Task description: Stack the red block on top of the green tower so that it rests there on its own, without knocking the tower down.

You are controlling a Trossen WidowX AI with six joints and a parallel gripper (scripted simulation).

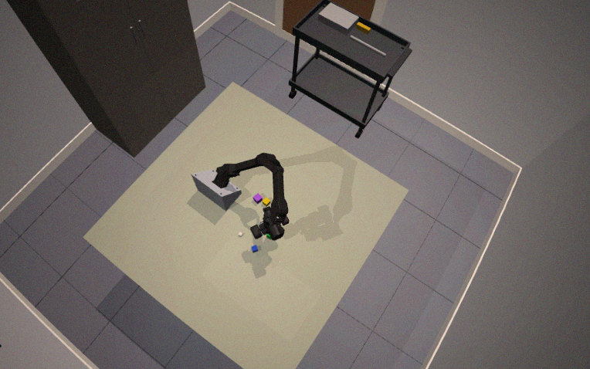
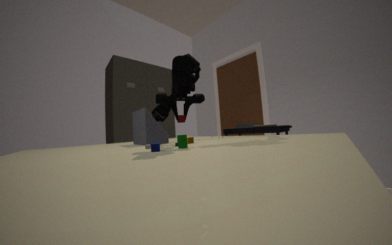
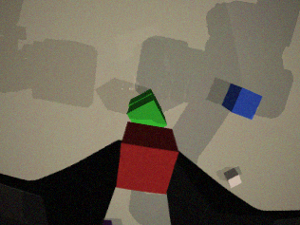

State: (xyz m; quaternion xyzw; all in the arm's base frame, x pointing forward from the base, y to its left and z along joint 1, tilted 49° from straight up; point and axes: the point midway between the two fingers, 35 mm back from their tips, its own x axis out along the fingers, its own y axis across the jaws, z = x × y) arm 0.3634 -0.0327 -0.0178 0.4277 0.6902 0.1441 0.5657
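Right now my gripper tip is 100 mm to the left of the blue block, 90 mm above it and 20 mm past it. Round my gripper tip: small white piece 130 mm behind, 100 mm below, 90 mm to the right; red block 10 mm above; yellow block 140 mm to the left, 130 mm behind, 90 mm below.
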